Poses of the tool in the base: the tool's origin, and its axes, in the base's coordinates. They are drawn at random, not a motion.
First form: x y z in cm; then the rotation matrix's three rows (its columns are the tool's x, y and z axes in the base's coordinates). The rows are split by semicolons.
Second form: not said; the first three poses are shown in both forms.
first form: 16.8 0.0 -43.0; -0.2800 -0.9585 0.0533; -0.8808 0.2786 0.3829; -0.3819 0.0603 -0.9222
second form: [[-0.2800 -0.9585 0.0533 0.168], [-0.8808 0.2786 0.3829 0.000], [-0.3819 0.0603 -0.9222 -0.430], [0 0 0 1]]
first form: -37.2 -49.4 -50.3; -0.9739 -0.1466 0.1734; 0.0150 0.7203 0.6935; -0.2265 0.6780 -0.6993
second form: [[-0.9739 -0.1466 0.1734 -0.372], [0.0150 0.7203 0.6935 -0.494], [-0.2265 0.6780 -0.6993 -0.503], [0 0 0 1]]
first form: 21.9 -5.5 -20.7; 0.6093 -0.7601 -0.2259; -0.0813 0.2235 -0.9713; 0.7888 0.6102 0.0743
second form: [[0.6093 -0.7601 -0.2259 0.219], [-0.0813 0.2235 -0.9713 -0.055], [0.7888 0.6102 0.0743 -0.207], [0 0 0 1]]
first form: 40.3 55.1 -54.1; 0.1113 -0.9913 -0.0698; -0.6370 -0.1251 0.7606; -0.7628 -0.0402 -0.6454
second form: [[0.1113 -0.9913 -0.0698 0.403], [-0.6370 -0.1251 0.7606 0.551], [-0.7628 -0.0402 -0.6454 -0.541], [0 0 0 1]]
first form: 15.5 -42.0 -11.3; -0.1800 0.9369 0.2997; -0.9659 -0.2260 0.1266; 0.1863 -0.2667 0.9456
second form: [[-0.1800 0.9369 0.2997 0.155], [-0.9659 -0.2260 0.1266 -0.420], [0.1863 -0.2667 0.9456 -0.113], [0 0 0 1]]
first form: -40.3 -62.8 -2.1; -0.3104 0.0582 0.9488; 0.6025 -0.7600 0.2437; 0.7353 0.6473 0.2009
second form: [[-0.3104 0.0582 0.9488 -0.403], [0.6025 -0.7600 0.2437 -0.628], [0.7353 0.6473 0.2009 -0.021], [0 0 0 1]]
